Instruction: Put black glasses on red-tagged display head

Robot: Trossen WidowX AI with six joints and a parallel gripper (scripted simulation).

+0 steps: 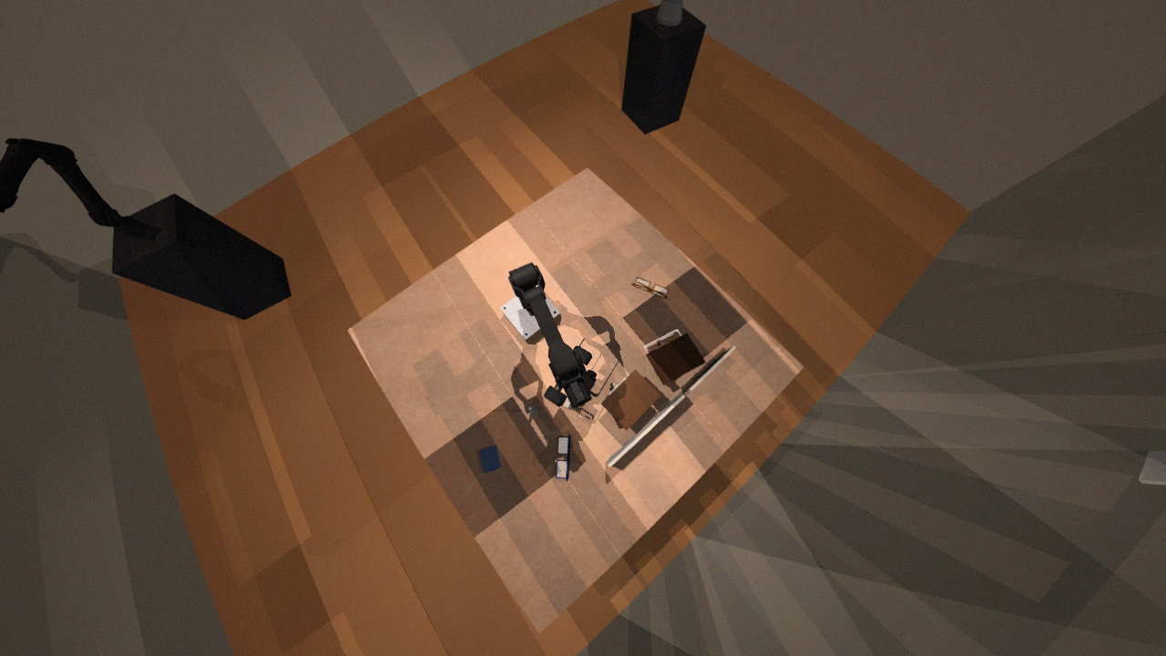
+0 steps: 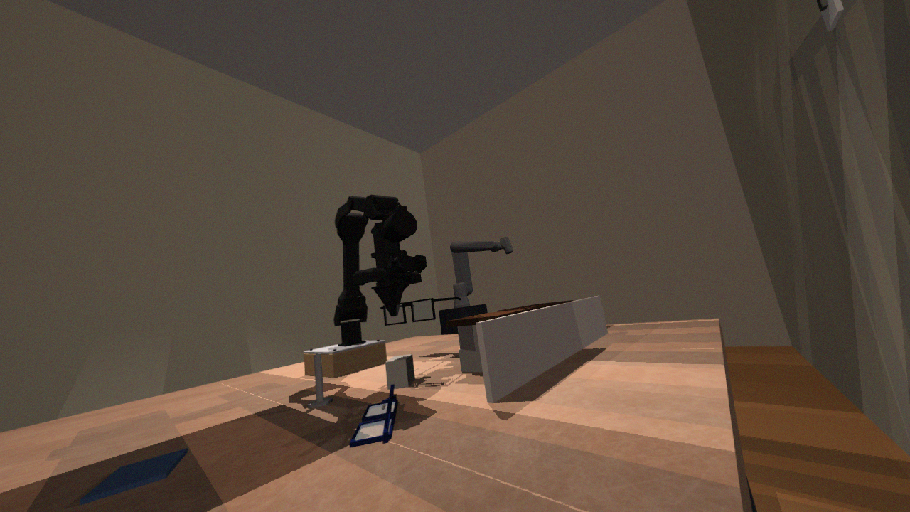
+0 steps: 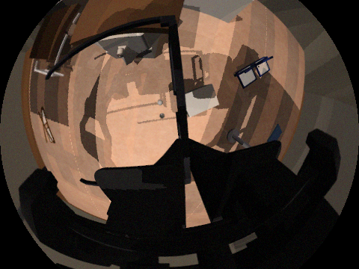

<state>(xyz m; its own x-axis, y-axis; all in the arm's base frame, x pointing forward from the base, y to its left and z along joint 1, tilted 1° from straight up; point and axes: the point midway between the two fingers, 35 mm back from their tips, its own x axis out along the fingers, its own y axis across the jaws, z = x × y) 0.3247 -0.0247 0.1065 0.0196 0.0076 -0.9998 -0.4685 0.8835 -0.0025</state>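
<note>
Now: gripper tip 50 mm short of the white cube, 30 mm to the left of it and 110 mm above it. The rest, counted from my gripper tip: grey post 10 mm ahead, 170 mm to the right, 110 mm below; long grey panel 240 mm ahead, 270 mm to the left, 80 mm below; grey display head 130 mm ahead, 140 mm to the left, 80 mm below.
</note>
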